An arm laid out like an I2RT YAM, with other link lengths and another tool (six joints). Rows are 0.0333 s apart.
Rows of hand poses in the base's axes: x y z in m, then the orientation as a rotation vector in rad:
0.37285, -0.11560, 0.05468, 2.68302, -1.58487, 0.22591
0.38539, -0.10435, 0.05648, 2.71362, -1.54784, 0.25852
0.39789, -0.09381, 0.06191, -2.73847, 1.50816, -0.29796
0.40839, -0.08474, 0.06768, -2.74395, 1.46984, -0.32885
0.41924, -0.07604, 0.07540, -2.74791, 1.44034, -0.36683
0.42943, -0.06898, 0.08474, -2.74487, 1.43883, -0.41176
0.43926, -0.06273, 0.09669, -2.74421, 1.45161, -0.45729
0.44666, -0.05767, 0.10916, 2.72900, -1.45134, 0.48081
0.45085, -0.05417, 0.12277, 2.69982, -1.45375, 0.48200
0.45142, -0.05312, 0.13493, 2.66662, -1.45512, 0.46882
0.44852, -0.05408, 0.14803, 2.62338, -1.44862, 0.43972
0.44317, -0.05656, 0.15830, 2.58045, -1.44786, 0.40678
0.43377, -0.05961, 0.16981, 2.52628, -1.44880, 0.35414
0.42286, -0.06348, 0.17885, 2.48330, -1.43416, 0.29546
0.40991, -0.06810, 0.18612, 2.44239, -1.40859, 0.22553
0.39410, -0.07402, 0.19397, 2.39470, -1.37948, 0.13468
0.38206, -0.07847, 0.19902, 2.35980, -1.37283, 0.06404
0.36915, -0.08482, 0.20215, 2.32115, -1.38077, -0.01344
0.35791, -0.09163, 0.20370, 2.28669, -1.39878, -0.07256
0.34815, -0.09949, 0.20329, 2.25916, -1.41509, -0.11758
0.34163, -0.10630, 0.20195, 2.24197, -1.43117, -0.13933
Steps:
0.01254, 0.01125, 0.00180, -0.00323, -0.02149, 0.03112
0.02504, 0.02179, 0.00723, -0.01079, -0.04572, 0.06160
0.03554, 0.03086, 0.01300, -0.01373, -0.06761, 0.08554
0.04639, 0.03956, 0.02072, -0.02228, -0.09136, 0.10390
0.05658, 0.04662, 0.03006, -0.03886, -0.11503, 0.10378
0.06641, 0.05287, 0.04201, -0.06284, -0.13380, 0.09562
0.07381, 0.05793, 0.05448, -0.08549, -0.13919, 0.09003
0.07800, 0.06143, 0.06809, -0.10723, -0.13008, 0.07810
0.07857, 0.06248, 0.08025, -0.12967, -0.11034, 0.06486
0.07567, 0.06152, 0.09335, -0.16005, -0.07508, 0.05162
0.07032, 0.05904, 0.10362, -0.18615, -0.03857, 0.03502
0.06092, 0.05599, 0.11513, -0.21462, 0.01447, 0.01241
0.05001, 0.05212, 0.12417, -0.23920, 0.07152, 0.00244
0.03706, 0.04750, 0.13144, -0.26279, 0.13827, -0.00072
0.02125, 0.04158, 0.13929, -0.28443, 0.22254, -0.00474
0.00921, 0.03713, 0.14434, -0.28976, 0.28325, -0.01621
-0.00370, 0.03078, 0.14747, -0.28631, 0.34569, -0.03801
-0.01494, 0.02397, 0.14902, -0.27979, 0.39168, -0.06400
-0.02470, 0.01611, 0.14861, -0.27338, 0.42618, -0.08601
-0.03122, 0.00930, 0.14727, -0.26860, 0.44186, -0.10324

